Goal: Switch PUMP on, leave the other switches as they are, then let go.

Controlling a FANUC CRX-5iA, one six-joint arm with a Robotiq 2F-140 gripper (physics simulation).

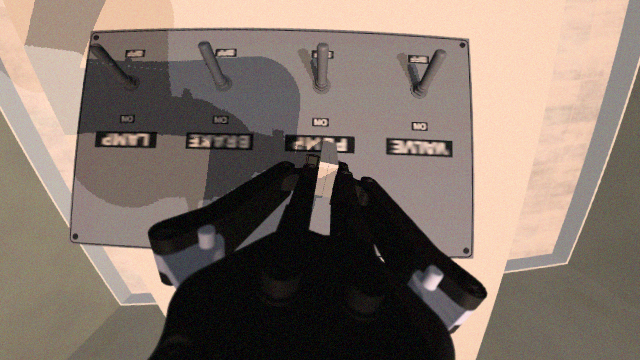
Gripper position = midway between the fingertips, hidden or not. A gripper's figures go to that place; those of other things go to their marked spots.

My gripper (327,154): 0.22 m from the lens. A grey switch panel (170,140) is 0.29 m from the lens.
